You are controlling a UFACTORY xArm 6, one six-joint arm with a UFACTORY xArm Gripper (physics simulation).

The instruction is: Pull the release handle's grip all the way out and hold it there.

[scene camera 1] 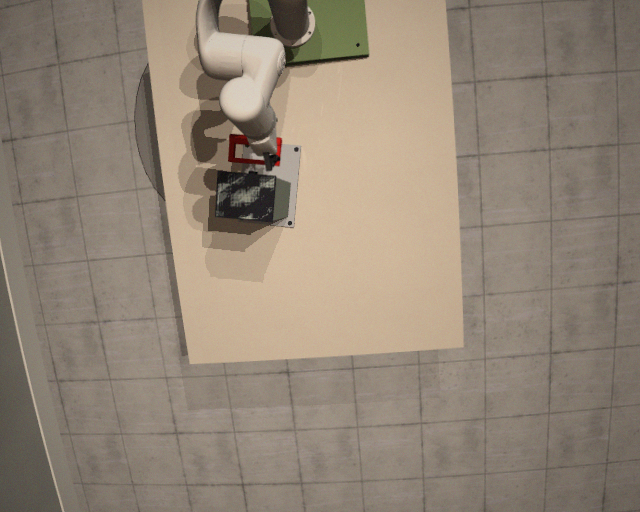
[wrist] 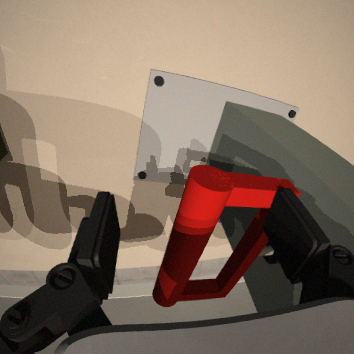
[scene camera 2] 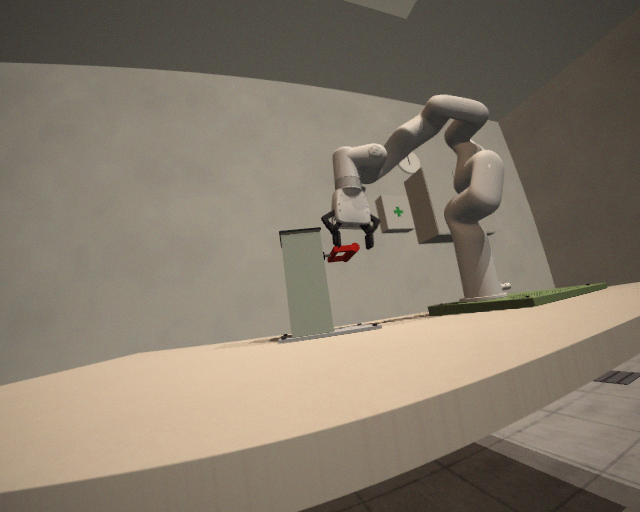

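The red release handle [scene camera 1: 231,149] [scene camera 2: 349,248] [wrist: 195,215] is a rectangular frame with a thick round grip bar on the side away from the grey-green housing [scene camera 1: 245,194] [scene camera 2: 306,282] [wrist: 250,130]. A short rod [scene camera 2: 326,256] joins it to the housing. My gripper [scene camera 1: 271,161] [scene camera 2: 352,244] [wrist: 196,210] is open above the handle, its fingertips near the handle's top. In the wrist view the left finger stands apart from the grip bar, and the right finger covers part of the frame's housing side and the rod. Whether that finger touches the frame is unclear.
The housing stands on a light grey base plate [scene camera 1: 295,186] [scene camera 2: 357,329] [wrist: 175,115] with dark bolts. The tan table [scene camera 1: 373,240] [scene camera 2: 266,395] has its left edge close to the handle in scene camera 1. The arm's base stands on a green board [scene camera 1: 341,37] [scene camera 2: 533,299].
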